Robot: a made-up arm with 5 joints.
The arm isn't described. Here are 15 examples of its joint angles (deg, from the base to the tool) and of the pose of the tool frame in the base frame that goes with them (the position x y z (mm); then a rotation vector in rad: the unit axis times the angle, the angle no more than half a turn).
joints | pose
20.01 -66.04 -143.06 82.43 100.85 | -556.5 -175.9 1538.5 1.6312 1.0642 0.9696
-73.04 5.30 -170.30 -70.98 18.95 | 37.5 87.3 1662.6 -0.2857 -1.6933 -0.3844
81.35 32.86 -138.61 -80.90 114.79 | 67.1 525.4 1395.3 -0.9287 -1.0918 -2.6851
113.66 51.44 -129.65 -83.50 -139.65 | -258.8 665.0 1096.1 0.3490 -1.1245 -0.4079
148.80 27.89 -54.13 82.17 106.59 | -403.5 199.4 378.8 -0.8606 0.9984 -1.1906
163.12 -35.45 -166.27 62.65 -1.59 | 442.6 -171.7 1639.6 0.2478 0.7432 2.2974
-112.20 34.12 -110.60 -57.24 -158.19 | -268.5 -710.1 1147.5 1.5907 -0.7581 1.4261
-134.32 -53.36 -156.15 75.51 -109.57 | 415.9 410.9 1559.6 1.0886 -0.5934 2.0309
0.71 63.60 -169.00 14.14 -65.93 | 867.2 -2.9 1246.2 -0.6430 0.2216 -0.9508
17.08 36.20 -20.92 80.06 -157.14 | 28.7 -17.0 271.2 -1.2156 0.9289 2.5148
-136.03 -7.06 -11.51 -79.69 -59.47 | -282.4 -307.4 603.5 0.0341 -0.7096 2.8381
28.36 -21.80 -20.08 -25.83 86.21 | 512.5 307.2 743.7 1.4059 1.7837 -0.0895
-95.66 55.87 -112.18 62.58 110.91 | -20.9 -866.7 579.3 -2.0152 0.2308 0.6767
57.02 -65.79 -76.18 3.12 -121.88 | 60.3 18.2 1646.6 -0.4380 -1.0879 -0.8012
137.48 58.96 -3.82 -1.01 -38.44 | 218.7 -205.4 326.3 -3.0317 -0.1982 0.1436
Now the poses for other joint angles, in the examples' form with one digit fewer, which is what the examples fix.
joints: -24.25 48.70 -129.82 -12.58 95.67
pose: 855 -335 1103 2.086 0.685 -0.072
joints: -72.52 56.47 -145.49 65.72 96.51
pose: 344 -876 982 -2.623 -0.306 1.080
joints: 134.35 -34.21 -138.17 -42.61 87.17
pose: 226 -286 1670 -0.862 -0.570 -2.180
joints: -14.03 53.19 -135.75 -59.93 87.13
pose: 793 -154 1147 1.515 0.264 0.561
